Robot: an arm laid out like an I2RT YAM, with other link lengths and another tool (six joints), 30 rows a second.
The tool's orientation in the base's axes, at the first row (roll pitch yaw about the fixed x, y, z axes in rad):
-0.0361, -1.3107, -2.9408
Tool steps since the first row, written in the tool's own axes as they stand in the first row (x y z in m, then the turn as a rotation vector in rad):
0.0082, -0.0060, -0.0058, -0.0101, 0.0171, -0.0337
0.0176, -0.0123, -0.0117, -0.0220, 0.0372, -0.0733
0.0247, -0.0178, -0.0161, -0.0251, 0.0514, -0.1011
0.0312, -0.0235, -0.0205, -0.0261, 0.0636, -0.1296
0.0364, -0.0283, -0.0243, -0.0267, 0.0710, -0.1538
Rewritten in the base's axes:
-0.0086, 0.0046, 0.0065, -0.0268, -0.0216, -0.0186
-0.0176, 0.0094, 0.0141, -0.0582, -0.0471, -0.0404
-0.0245, 0.0138, 0.0199, -0.0816, -0.0653, -0.0507
-0.0313, 0.0184, 0.0251, -0.1065, -0.0818, -0.0591
-0.0370, 0.0222, 0.0292, -0.1282, -0.0928, -0.0660

